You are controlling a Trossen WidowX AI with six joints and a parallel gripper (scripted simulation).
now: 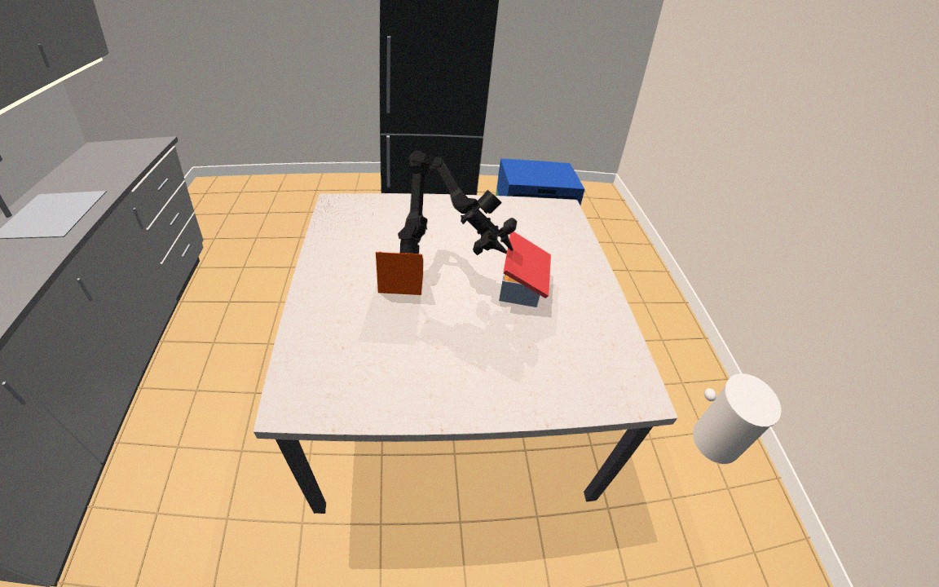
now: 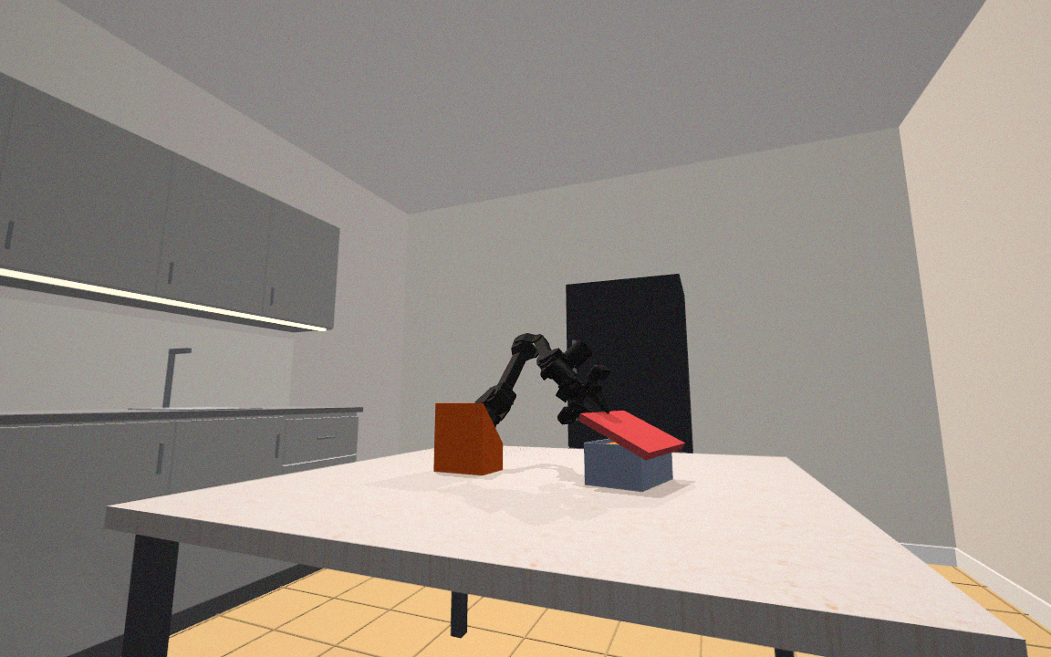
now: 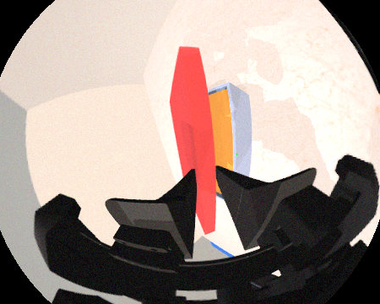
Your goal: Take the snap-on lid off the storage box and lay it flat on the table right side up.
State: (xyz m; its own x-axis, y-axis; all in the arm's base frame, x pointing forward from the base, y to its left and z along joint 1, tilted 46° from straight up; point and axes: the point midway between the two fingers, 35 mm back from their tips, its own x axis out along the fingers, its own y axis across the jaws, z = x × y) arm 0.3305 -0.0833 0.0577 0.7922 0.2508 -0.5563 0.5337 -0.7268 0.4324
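Right now the red lid is 70 mm ahead of my gripper tip, 30 mm below it and 20 mm to the right of it. The rest, counted from my gripper tip: grey-blue storage box: 110 mm below, 60 mm ahead, 20 mm to the right.
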